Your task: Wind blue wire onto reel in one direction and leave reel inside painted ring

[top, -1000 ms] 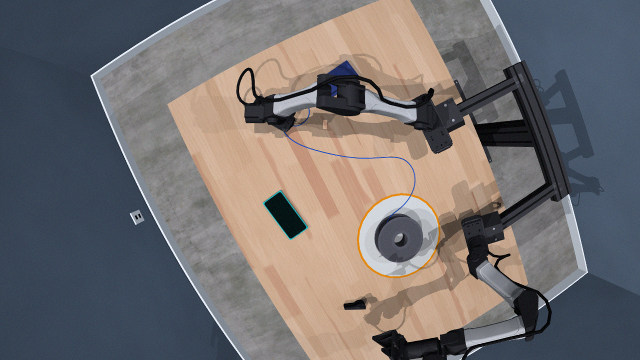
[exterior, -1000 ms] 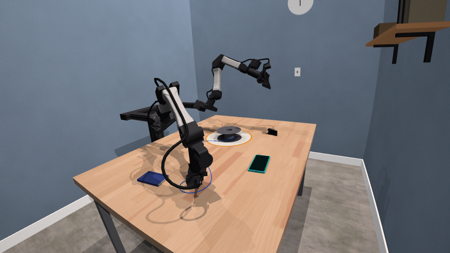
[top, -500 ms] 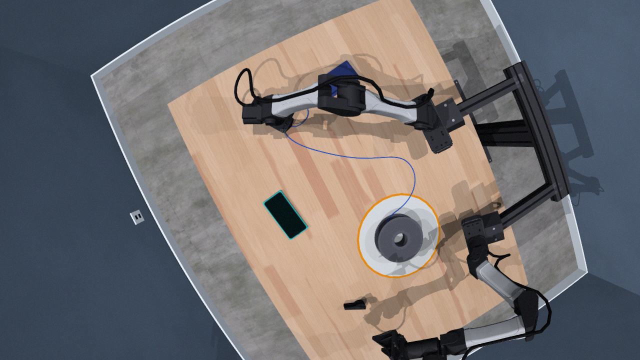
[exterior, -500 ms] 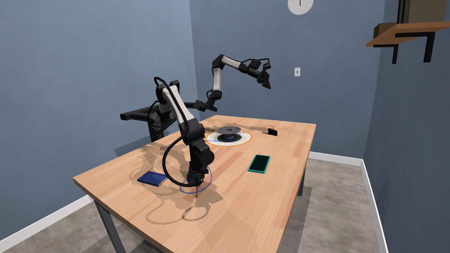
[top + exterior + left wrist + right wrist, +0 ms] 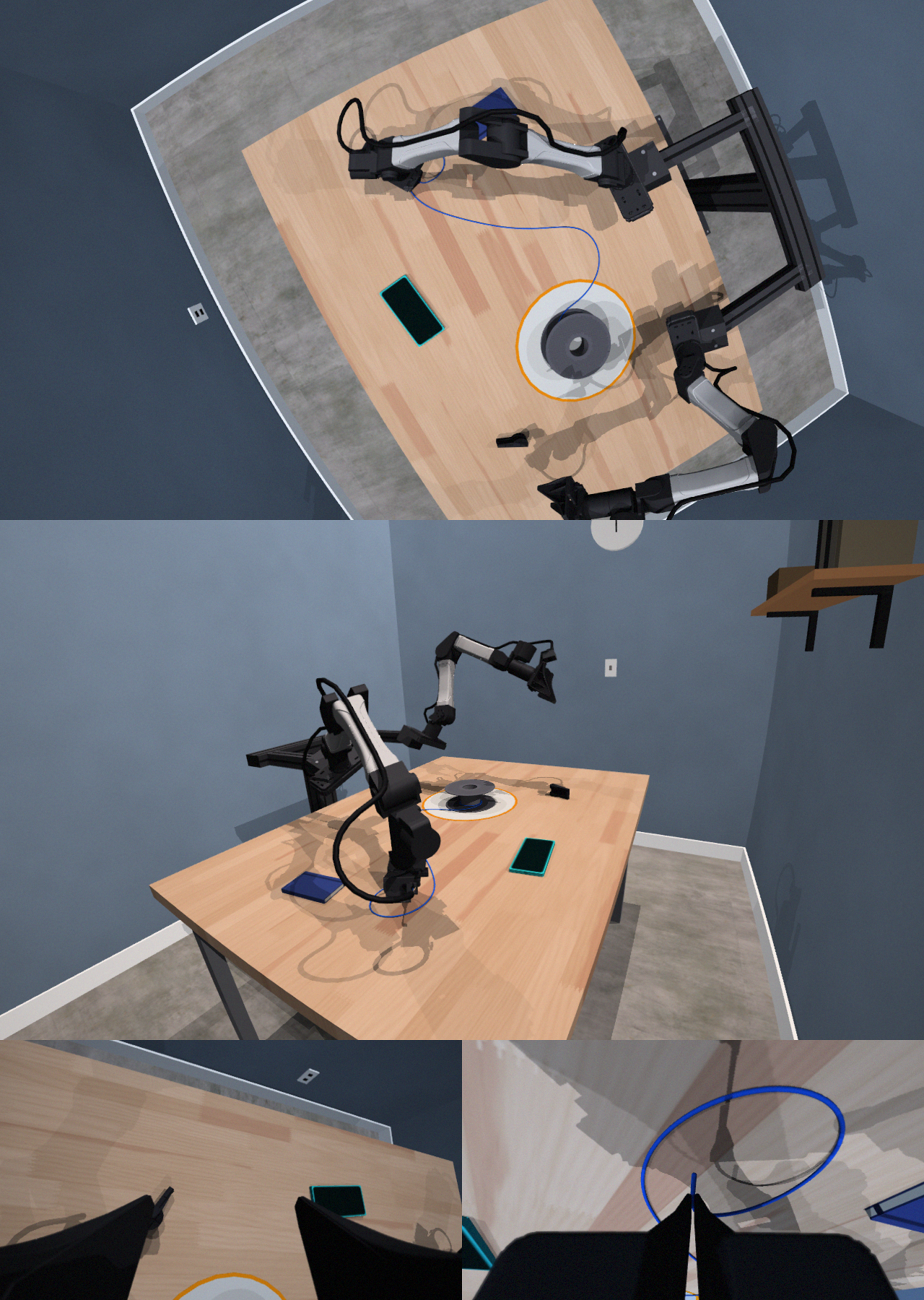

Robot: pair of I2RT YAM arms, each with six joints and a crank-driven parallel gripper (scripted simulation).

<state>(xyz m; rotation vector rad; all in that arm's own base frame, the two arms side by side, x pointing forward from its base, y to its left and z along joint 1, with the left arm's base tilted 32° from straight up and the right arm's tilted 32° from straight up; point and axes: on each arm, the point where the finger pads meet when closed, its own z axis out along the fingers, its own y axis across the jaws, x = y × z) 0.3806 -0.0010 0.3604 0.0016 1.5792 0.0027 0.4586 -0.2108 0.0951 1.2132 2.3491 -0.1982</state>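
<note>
Right now the dark grey reel is 340 mm below my left hand, 250 mm behind it and 190 mm to the right of it. The rest, counted from my left hand: orange painted ring (370 mm below, 260 mm behind, 170 mm to the right); black clip-like object (350 mm below, 30 mm ahead).
</note>
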